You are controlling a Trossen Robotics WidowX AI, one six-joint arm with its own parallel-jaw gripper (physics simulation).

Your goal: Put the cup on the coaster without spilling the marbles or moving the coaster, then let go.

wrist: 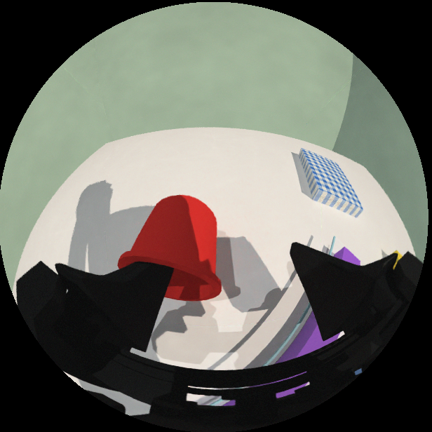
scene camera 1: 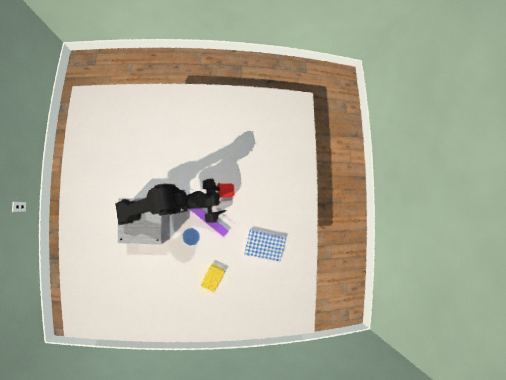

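Pixels of known places: gripper, fingertip midpoint: [scene camera 1: 225, 200]; arm's base, origin of the base link: [scene camera 1: 132, 212].
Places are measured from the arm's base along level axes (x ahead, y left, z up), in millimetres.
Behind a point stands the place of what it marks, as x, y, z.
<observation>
The red cup [scene camera 1: 226, 190] {398, 65, -79} [wrist: 175, 230] is tipped over, its mouth turned toward the gripper and its base pointing away. I cannot tell whether it rests fully on its side. No marbles show; the inside of the cup is mostly hidden. My gripper [scene camera 1: 220, 201] {391, 22, -104} [wrist: 235, 250] is open with nothing between its fingers. In the wrist view its left finger overlaps the cup's rim, and the right finger is well apart from the cup. The blue round coaster [scene camera 1: 191, 236] {217, -133, -142} lies flat near the robot's base, apart from the cup and gripper.
A purple bar [scene camera 1: 218, 228] {347, -104, -120} [wrist: 305, 337] with a clear strip alongside runs diagonally under the gripper, between cup and coaster. A blue-and-white checked block [scene camera 1: 265, 245] {558, -207, -121} [wrist: 331, 182] lies to the right in the scene view. A yellow sponge [scene camera 1: 213, 278] {301, -335, -116} lies below the coaster there.
</observation>
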